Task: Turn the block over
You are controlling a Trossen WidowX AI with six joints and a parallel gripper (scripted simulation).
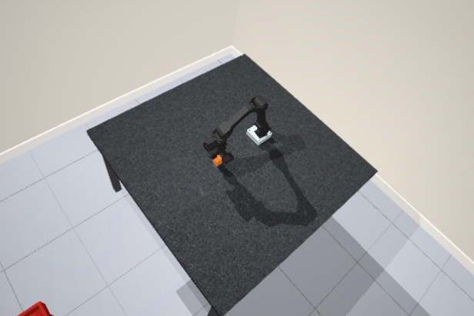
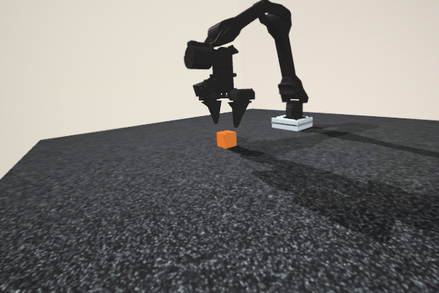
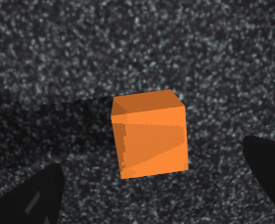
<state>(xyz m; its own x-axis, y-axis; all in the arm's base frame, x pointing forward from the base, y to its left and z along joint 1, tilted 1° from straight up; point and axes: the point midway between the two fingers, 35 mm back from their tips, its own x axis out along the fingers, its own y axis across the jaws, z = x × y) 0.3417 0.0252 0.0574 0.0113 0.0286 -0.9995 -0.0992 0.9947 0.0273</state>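
Now: gripper tip 10 mm past the orange block and 40 mm above it.
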